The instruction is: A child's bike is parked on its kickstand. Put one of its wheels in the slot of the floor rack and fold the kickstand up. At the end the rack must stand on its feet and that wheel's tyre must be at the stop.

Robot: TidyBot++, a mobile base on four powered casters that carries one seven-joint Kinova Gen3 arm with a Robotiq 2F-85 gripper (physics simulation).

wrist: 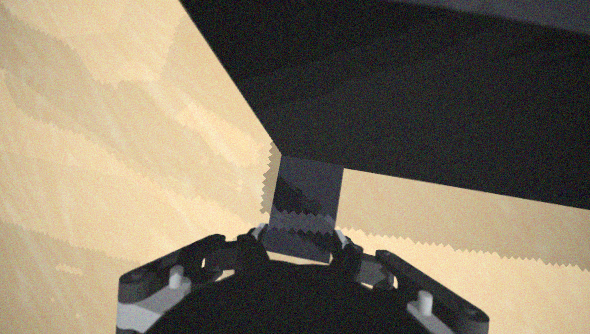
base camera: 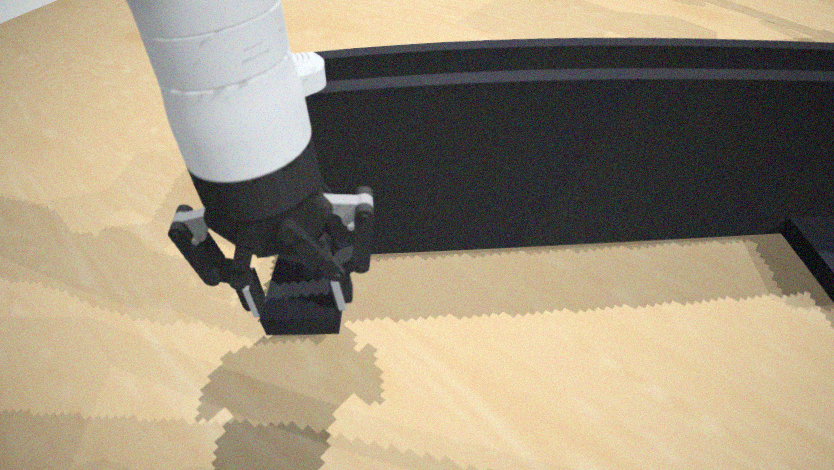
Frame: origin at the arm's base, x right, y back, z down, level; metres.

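Seen in the pictures: gripper, fingertip midpoint: [wrist: 299, 236] [base camera: 301, 305].
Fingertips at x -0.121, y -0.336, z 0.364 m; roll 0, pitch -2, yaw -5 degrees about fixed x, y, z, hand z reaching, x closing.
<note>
A point is followed by its place in that frame.
The black floor rack [base camera: 554, 157] @(z 0.290, x 0.085, y -0.414 m) [wrist: 425, 110] @(z 0.253, x -0.092, y -0.416 m) shows as a long dark wall standing on the floor; only part of it is in view. A short flat black foot [base camera: 303, 322] @(z 0.363, x -0.116, y -0.319 m) [wrist: 311, 187] @(z 0.363, x -0.118, y -0.383 m) sticks out from the wall's left end and lies low at the floor. My gripper [base camera: 296, 300] @(z 0.364, x -0.121, y -0.336 m) [wrist: 299, 236] @(z 0.364, x -0.121, y -0.336 m) points down and is shut on this foot near its outer end, one finger against each side. The slot and the stop cannot be made out. The bike, its wheels and its kickstand do not show in either view.
A second black foot [base camera: 819, 242] @(z 0.362, x 0.340, y -0.372 m) reaches out from the wall at the right edge of the base camera view. The floor [base camera: 554, 373] @(z 0.397, x 0.074, y -0.285 m) [wrist: 100, 150] @(z 0.397, x -0.399, y -0.379 m) is light wood with jagged shadows. The wall stands right behind the gripper.
</note>
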